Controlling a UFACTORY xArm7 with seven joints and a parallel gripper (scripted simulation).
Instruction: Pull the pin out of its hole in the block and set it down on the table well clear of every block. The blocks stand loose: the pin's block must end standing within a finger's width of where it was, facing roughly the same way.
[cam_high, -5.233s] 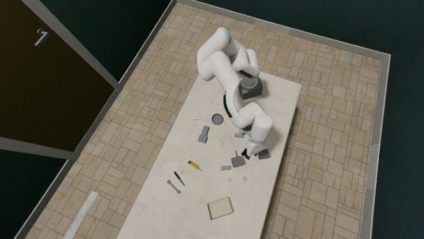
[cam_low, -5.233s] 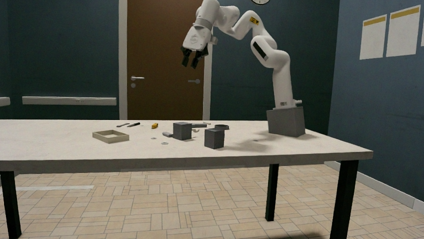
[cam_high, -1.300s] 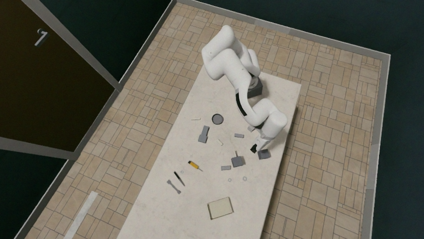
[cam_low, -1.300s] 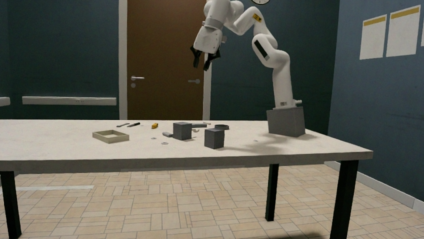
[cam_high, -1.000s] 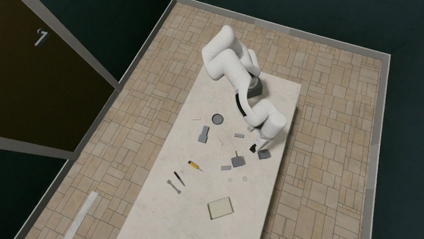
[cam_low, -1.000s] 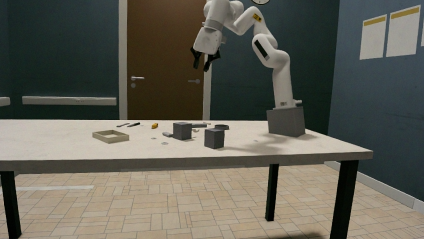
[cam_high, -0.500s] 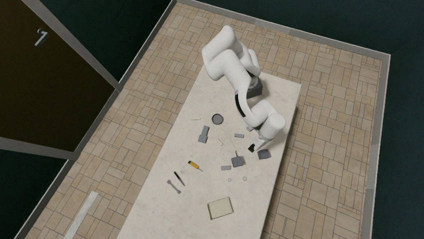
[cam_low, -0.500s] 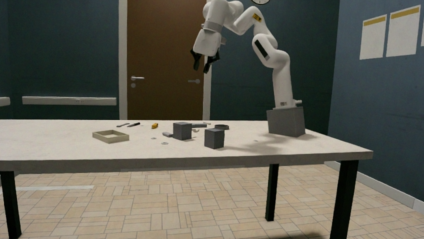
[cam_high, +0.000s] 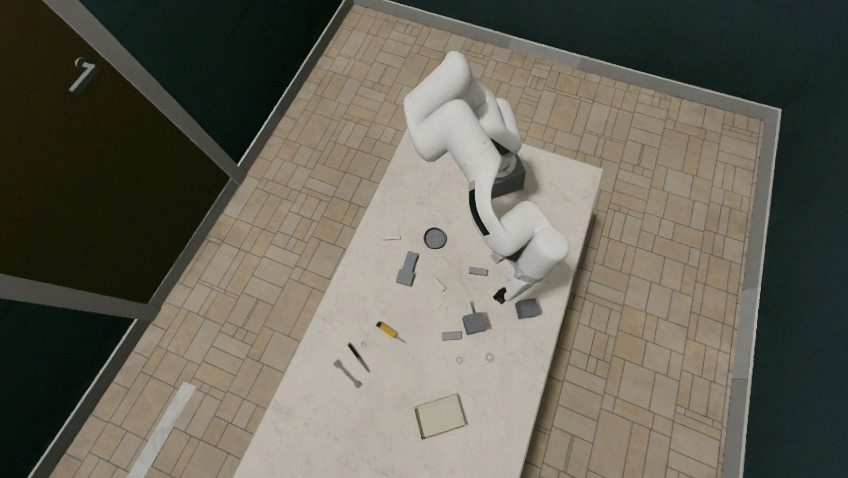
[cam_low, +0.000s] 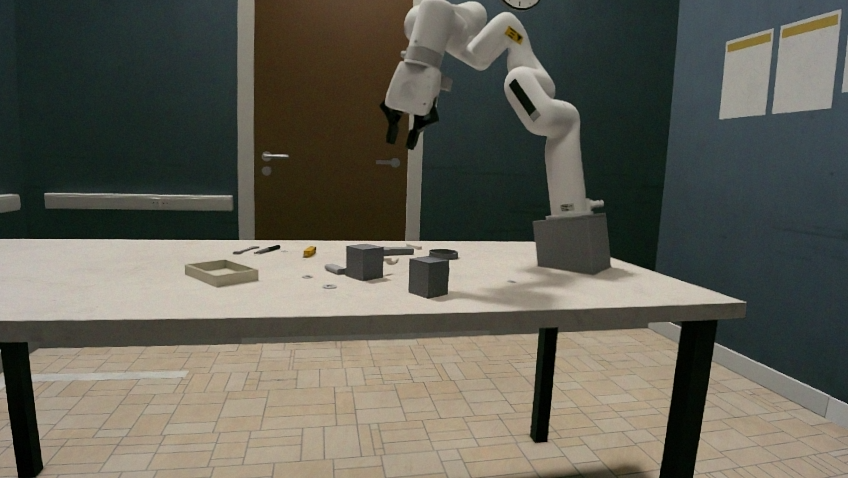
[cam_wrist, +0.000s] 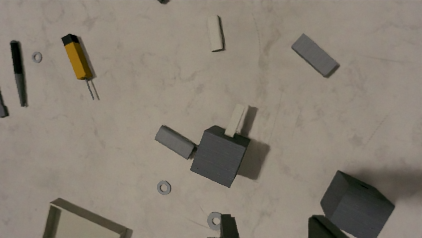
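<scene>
Now: the pale piece 4 cm ahead of my hand, 6 cm to the right of it and 27 cm below it. From my hand the other things lie so: shallow tray (38 cm ahead, 30 cm below); then grey cylinder (14 cm ahead, 8 cm to the right, 30 cm below).
</scene>
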